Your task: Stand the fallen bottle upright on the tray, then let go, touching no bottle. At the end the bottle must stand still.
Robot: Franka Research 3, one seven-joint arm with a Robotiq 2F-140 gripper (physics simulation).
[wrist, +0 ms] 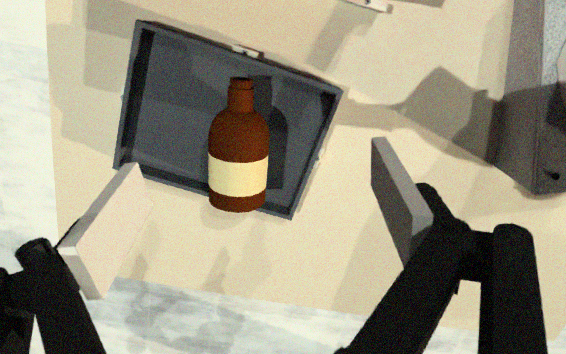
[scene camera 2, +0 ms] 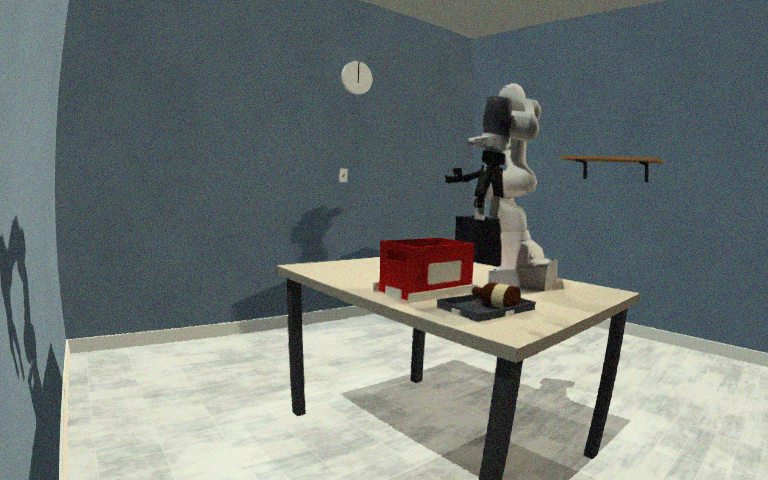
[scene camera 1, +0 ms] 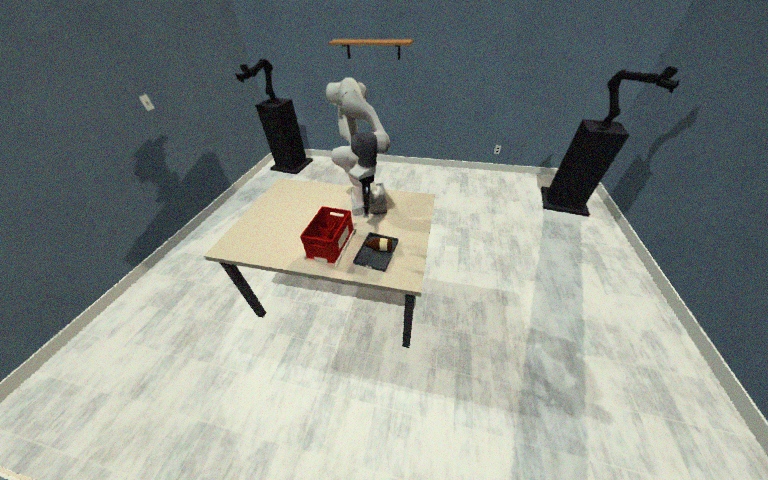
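The fallen brown bottle (scene camera 1: 379,243) (scene camera 2: 498,294) (wrist: 239,145) with a cream label lies on its side on the dark grey tray (scene camera 1: 370,261) (scene camera 2: 453,307) (wrist: 162,75). In the wrist view its neck points to the top of the picture, and its base overlaps the tray's near rim. My gripper (scene camera 1: 366,212) (scene camera 2: 487,210) (wrist: 255,173) is open and empty, well above the table, on the robot-base side of the tray. In the wrist view the bottle shows between the two spread fingers, farther off than the pads.
A red divided crate (scene camera 1: 322,249) (scene camera 2: 404,271) stands on the table (scene camera 1: 254,226) (scene camera 2: 334,277) beside the tray, on the side of the bottle's neck. The arm's base (scene camera 2: 538,274) stands at the table's back. Black pedestals (scene camera 1: 281,133) (scene camera 1: 586,164) with small arms stand off the table.
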